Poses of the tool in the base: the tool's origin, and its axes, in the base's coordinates. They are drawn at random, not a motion.
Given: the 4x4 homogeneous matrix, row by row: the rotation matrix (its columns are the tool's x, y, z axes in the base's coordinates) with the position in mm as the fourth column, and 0 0 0 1 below. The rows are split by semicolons.
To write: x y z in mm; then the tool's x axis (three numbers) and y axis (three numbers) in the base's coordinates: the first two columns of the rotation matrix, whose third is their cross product. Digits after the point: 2 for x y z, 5 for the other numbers.
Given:
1: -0.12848, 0.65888, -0.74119, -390.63; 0.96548, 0.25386, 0.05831, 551.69; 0.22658, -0.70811, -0.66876, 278.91; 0, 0, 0, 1
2: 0.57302, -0.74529, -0.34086, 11.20; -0.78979, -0.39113, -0.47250, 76.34; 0.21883, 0.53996, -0.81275, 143.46; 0, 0, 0, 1
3: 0.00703, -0.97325, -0.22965, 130.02; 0.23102, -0.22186, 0.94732, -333.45; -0.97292, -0.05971, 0.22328, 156.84; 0, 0, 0, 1
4: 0.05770, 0.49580, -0.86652, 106.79; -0.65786, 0.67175, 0.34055, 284.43; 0.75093, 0.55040, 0.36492, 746.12; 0, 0, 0, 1
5: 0.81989, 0.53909, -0.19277, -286.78; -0.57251, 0.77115, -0.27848, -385.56; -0.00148, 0.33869, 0.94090, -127.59; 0, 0, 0, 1
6: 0.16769, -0.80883, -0.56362, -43.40; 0.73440, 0.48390, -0.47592, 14.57; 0.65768, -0.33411, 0.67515, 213.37; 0, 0, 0, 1
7: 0.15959, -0.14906, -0.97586, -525.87; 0.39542, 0.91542, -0.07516, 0.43; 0.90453, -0.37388, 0.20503, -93.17; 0, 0, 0, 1
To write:
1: -390.63, 551.69, 278.91, -0.12848, 0.96548, 0.22658, 0.65888, 0.25386, -0.70811
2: 11.20, 76.34, 143.46, 0.57302, -0.78979, 0.21883, -0.74529, -0.39113, 0.53996
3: 130.02, -333.45, 156.84, 0.00703, 0.23102, -0.97292, -0.97325, -0.22186, -0.05971
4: 106.79, 284.43, 746.12, 0.05770, -0.65786, 0.75093, 0.49580, 0.67175, 0.55040
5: -286.78, -385.56, -127.59, 0.81989, -0.57251, -0.00148, 0.53909, 0.77115, 0.33869
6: -43.40, 14.57, 213.37, 0.16769, 0.73440, 0.65768, -0.80883, 0.48390, -0.33411
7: -525.87, 0.43, -93.17, 0.15959, 0.39542, 0.90453, -0.14906, 0.91542, -0.37388
